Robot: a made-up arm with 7 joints.
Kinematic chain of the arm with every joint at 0, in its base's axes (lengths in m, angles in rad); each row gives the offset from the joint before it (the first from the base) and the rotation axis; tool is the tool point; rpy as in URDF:
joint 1: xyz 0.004 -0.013 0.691 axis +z
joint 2: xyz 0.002 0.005 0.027 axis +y
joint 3: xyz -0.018 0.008 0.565 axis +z
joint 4: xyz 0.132 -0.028 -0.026 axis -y
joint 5: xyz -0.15 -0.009 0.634 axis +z
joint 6: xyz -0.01 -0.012 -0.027 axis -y
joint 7: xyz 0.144 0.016 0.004 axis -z
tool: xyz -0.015 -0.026 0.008 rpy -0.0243 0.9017 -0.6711
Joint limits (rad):
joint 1: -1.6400..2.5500
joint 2: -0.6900..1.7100
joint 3: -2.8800..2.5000
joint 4: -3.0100..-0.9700
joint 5: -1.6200..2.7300
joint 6: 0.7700..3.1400
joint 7: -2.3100..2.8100
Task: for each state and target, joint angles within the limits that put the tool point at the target. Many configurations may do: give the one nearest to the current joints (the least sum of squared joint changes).
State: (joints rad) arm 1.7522 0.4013 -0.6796 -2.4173 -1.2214 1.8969 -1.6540
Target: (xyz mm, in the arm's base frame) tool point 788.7 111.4 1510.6
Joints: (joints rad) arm 1.3218 -0.2527 -0.9946 -1.6243 -1.1355 1.9096 -1.6265
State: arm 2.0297 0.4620 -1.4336 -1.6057 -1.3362 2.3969 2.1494
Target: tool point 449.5 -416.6 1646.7
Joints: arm 1.4125 0.3596 -2.5429 -1.4705 -1.3428 2.3772 2.1003
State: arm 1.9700 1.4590 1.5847 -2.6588 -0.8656 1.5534 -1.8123
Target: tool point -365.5 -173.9 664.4
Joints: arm 1.4669 1.4850 1.6525 -3.0100 -0.6978 1.0473 -1.8679
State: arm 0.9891 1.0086 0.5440 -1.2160 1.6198 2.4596 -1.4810
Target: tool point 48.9 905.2 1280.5
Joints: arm 1.1303 0.2254 0.6962 -1.4250 1.7585 2.7613 -1.4389
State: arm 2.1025 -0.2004 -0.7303 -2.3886 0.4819 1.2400 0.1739
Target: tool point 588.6 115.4 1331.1
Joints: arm 1.3165 -0.6900 -0.6822 -2.0531 0.4889 1.0936 0.2345
